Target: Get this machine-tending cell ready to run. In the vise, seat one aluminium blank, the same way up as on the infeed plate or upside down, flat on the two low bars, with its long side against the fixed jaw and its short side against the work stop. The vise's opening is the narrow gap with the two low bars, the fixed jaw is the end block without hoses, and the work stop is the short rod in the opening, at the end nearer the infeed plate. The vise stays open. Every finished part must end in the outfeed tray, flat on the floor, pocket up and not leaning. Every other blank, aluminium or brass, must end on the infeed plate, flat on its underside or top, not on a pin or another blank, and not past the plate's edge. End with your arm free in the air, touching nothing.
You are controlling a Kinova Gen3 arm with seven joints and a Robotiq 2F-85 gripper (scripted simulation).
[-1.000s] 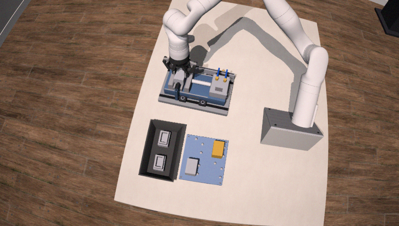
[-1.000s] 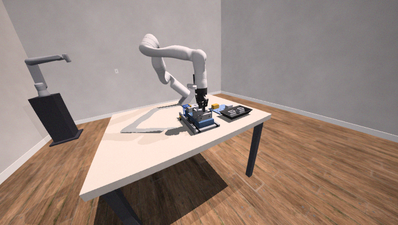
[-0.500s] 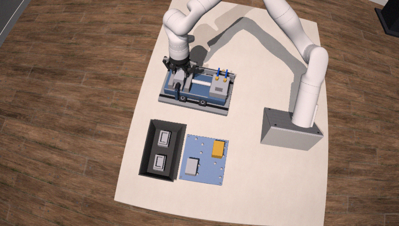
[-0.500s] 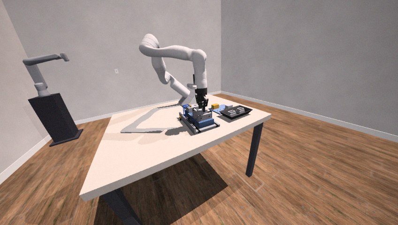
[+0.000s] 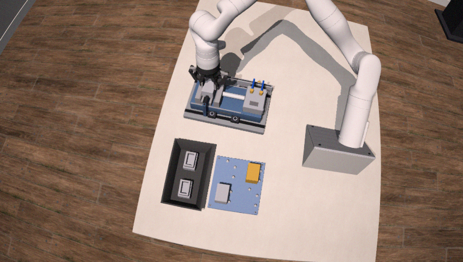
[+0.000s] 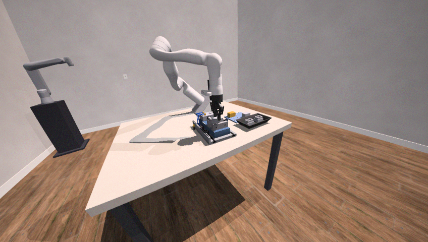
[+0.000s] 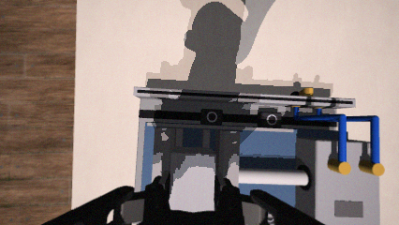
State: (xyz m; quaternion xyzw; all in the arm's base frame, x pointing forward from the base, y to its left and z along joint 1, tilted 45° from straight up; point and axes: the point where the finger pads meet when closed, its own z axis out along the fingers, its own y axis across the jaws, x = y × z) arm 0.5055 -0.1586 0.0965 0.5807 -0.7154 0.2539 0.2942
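Right now the white rod is 90 mm behind my hand, 10 mm to the left of it and 40 mm below it. The rest, counted from my hand: hose block: 160 mm behind, 30 mm to the left, 40 mm below; then blue vise: 70 mm behind, 10 mm to the left, 80 mm below; then brass blank: 170 mm behind, 280 mm to the left, 100 mm below.
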